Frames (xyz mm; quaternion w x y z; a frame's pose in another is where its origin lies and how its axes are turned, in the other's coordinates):
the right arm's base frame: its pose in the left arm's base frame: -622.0 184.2 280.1 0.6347 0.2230 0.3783 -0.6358
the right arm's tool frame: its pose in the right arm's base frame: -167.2 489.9 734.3 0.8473 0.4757 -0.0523 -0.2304
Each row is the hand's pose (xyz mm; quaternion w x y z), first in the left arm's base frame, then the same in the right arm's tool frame.
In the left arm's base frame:
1: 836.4 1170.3 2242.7 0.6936 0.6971 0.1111 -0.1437
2: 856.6 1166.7 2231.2 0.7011 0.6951 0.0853 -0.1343
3: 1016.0 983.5 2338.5 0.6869 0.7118 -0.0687 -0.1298
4: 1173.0 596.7 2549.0 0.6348 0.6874 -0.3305 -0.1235
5: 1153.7 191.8 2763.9 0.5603 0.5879 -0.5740 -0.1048
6: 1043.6 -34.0 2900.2 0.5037 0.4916 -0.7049 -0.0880
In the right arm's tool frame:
1: -2145.6 -431.1 151.9 0.5998 -0.1365 0.5666 0.5483
2: -2146.9 -418.7 131.9 0.5922 -0.1176 0.5601 0.5672
3: -2212.0 -163.1 162.5 0.5845 0.0276 0.5300 0.6138
4: -2241.6 273.1 328.2 0.5446 0.2687 0.4330 0.6662
5: -2169.9 625.6 612.9 0.4597 0.4787 0.2811 0.6932
6: -2087.4 769.1 845.9 0.3873 0.5844 0.1651 0.6937

